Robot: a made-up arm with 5 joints. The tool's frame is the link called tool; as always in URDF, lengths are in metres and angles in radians.
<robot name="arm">
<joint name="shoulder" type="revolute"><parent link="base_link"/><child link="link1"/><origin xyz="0.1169 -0.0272 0.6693" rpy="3.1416 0 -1.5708"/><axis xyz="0 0 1"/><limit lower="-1.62" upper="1.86" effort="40" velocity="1.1"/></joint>
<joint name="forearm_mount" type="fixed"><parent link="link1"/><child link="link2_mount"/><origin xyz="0.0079 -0.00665 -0.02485" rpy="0 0 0"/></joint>
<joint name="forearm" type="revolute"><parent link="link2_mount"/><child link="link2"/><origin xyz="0.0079 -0.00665 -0.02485" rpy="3.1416 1.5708 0"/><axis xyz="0 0 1"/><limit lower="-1.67" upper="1.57" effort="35" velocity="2.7"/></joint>
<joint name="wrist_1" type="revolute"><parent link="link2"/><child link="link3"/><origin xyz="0.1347 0.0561 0.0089" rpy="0 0 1.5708"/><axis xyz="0 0 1"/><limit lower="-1.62" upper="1.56" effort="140" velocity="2.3"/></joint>
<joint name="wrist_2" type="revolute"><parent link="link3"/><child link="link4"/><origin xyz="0.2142 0.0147 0.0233" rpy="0 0 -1.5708"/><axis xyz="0 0 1"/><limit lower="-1.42" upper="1.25" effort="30" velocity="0.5"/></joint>
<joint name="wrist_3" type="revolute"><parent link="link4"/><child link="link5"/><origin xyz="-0.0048 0.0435 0.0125" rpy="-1.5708 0 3.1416"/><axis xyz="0 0 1"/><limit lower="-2.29" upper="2.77" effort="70" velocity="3.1"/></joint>
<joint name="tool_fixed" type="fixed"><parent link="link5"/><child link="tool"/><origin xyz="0.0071 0.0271 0" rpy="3.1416 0 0"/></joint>
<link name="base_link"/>
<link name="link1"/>
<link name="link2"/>
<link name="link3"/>
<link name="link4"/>
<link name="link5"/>
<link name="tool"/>
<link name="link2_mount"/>
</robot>
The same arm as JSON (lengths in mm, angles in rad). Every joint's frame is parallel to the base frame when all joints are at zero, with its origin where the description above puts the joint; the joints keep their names.
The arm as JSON. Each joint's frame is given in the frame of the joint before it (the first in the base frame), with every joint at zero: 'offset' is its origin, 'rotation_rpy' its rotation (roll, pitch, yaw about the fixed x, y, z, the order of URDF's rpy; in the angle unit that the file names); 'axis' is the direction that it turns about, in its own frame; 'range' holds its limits. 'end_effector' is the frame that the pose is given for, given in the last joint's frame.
{"length_unit": "mm", "angle_unit": "rad", "chain": [
  {"id": "shoulder", "offset": [116.9, -27.2, 669.3], "rotation_rpy": [0.0, 0.0, 0.0], "axis": [0.0, 0.0, -1.0], "range": [-1.62, 1.86]},
  {"id": "forearm", "offset": [13.3, -15.8, 49.7], "rotation_rpy": [0.0, 0.0, 0.0], "axis": [0.0, 1.0, 0.0], "range": [-1.67, 1.57]},
  {"id": "wrist_1", "offset": [56.1, 8.9, 134.7], "rotation_rpy": [0.0, 0.0, 0.0], "axis": [0.0, 1.0, 0.0], "range": [-1.62, 1.56]},
  {"id": "wrist_2", "offset": [214.2, 23.3, -14.7], "rotation_rpy": [0.0, 0.0, 0.0], "axis": [0.0, 1.0, 0.0], "range": [-1.42, 1.25]},
  {"id": "wrist_3", "offset": [43.5, 12.5, -4.8], "rotation_rpy": [0.0, 0.0, 0.0], "axis": [-1.0, 0.0, 0.0], "range": [-2.29, 2.77]}
], "end_effector": {"offset": [0.0, -27.1, -7.1], "rotation_rpy": [0.0, 1.5708, 0.0]}}

